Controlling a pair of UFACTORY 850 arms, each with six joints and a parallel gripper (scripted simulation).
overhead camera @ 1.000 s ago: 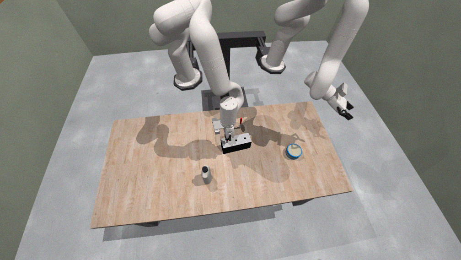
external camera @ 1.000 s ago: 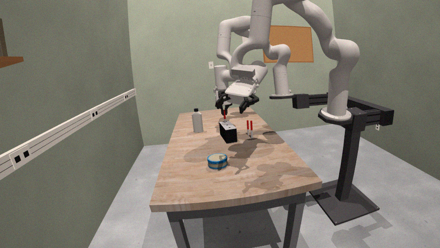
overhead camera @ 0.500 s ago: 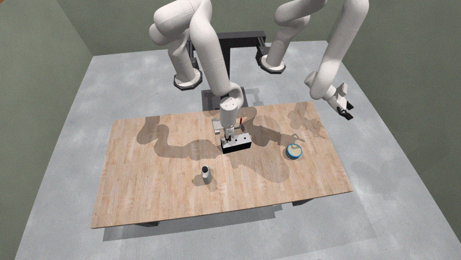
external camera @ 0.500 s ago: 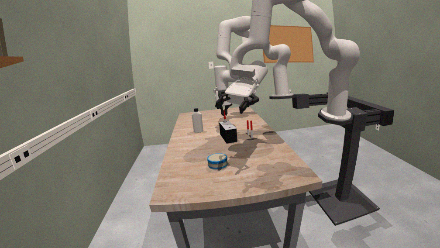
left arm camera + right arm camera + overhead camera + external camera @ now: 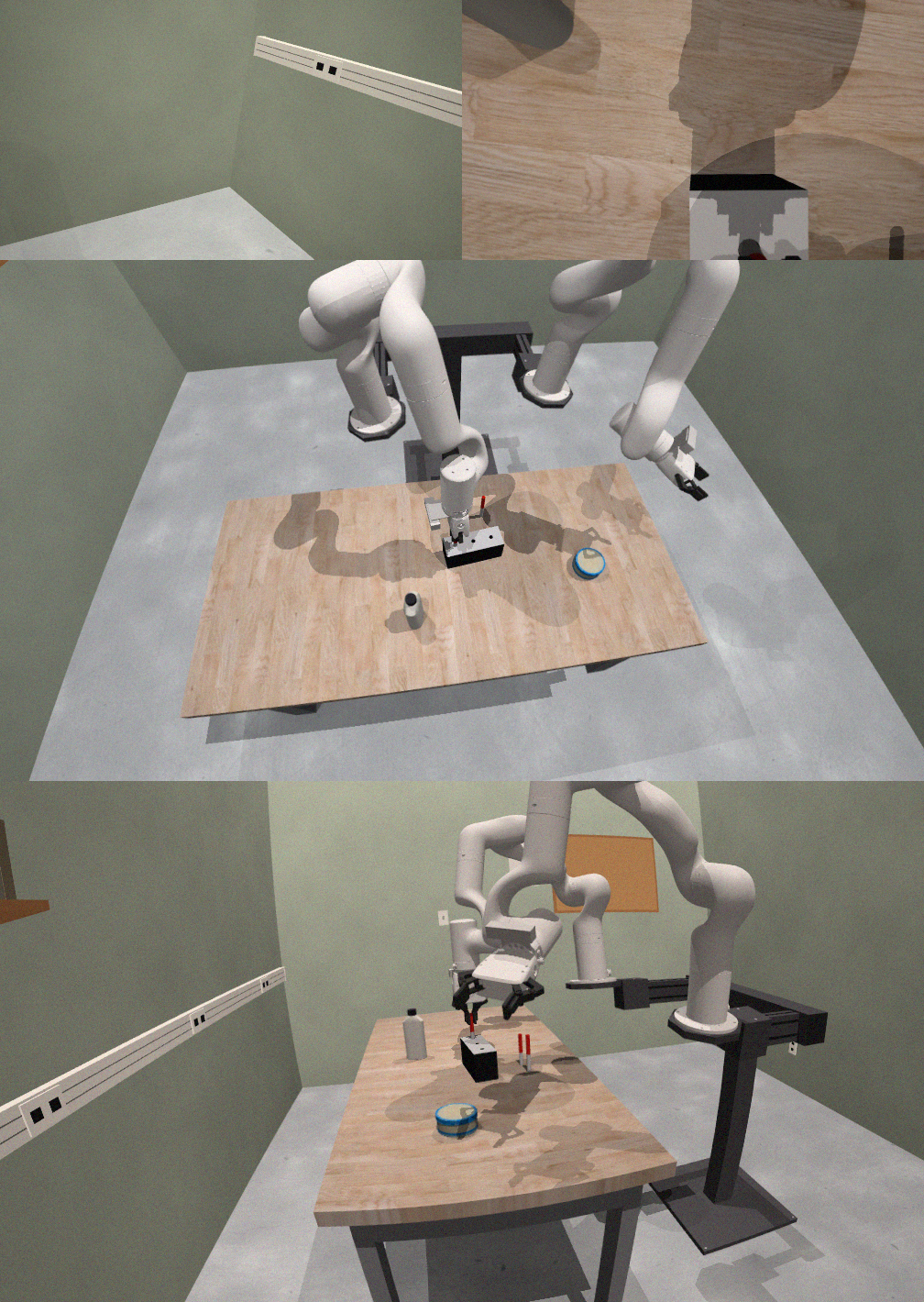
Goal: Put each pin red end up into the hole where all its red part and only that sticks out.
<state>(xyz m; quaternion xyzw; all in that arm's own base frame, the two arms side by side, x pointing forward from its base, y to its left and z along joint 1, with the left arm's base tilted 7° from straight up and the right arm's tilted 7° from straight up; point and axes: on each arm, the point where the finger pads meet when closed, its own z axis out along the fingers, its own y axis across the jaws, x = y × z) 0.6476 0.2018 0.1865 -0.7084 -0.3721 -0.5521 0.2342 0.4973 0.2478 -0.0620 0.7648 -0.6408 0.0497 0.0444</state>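
Observation:
My right hand is 60 mm to the right of the black block and 110 mm above it. Also, from my right hand: round blue-rimmed tin (150 mm ahead, 420 mm to the left, 140 mm below); then grey bottle (170 mm ahead, 170 mm to the right, 40 mm below).

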